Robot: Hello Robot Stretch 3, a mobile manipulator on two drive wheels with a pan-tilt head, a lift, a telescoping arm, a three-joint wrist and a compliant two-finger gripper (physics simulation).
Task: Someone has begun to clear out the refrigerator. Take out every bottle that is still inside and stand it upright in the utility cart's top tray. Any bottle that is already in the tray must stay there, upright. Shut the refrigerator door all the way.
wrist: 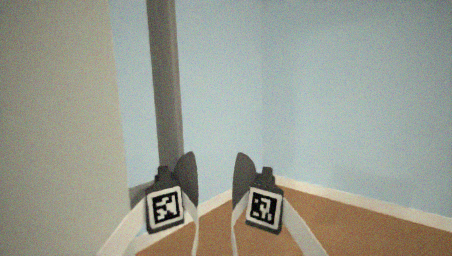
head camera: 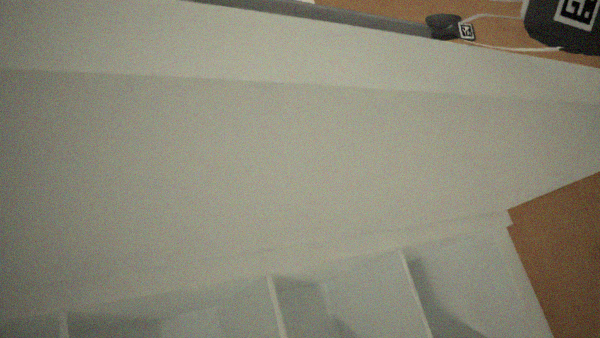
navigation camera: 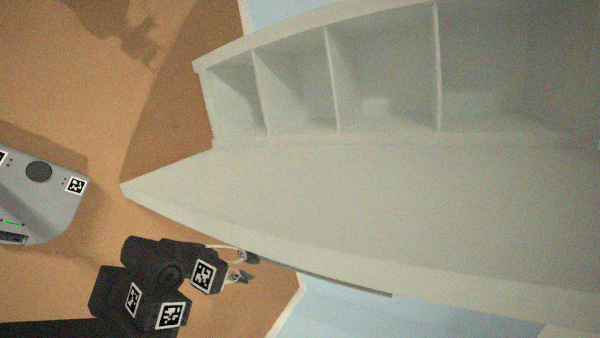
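Observation:
The refrigerator door point(head camera: 275, 160) point(navigation camera: 350, 200) point(wrist: 55, 125) stands open; its pale inner face shows in the head and navigation views. Its grey bar handle point(head camera: 320, 12) point(navigation camera: 340, 284) point(wrist: 165, 75) is on the outer side. My gripper point(navigation camera: 253, 267) point(wrist: 215, 171) is partly open and empty, beside the handle's near end. In the wrist view the left finger overlaps the handle's lower end; contact cannot be told. The refrigerator body point(head camera: 500, 270) point(navigation camera: 300, 26) shows shelves and pale inner walls. Bottles and the utility cart do not show.
My base point(navigation camera: 45, 205) is at the left of the navigation view, near the door's free corner. Blue walls point(navigation camera: 350, 307) point(wrist: 350, 90) meet in a corner beyond the gripper, with a white skirting board point(wrist: 360, 200) above the brown floor point(wrist: 350, 230).

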